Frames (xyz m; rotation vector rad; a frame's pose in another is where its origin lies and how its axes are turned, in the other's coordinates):
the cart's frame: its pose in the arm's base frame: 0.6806 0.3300 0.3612 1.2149 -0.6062 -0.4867
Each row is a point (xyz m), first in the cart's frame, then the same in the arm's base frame.
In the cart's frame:
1: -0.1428 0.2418 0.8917
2: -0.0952 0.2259 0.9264
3: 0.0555 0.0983 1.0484
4: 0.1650 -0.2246 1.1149
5: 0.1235 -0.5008 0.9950
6: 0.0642 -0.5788 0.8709
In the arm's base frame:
1: -0.0124 -0.1446 0.7717
2: -0.0003 -0.2044 0.7724
3: 0.0278 -0.4241 0.7032
4: 0.0570 -0.6330 0.4272
5: 0.0985 -0.5989 0.1280
6: 0.1347 -0.4944 0.0150

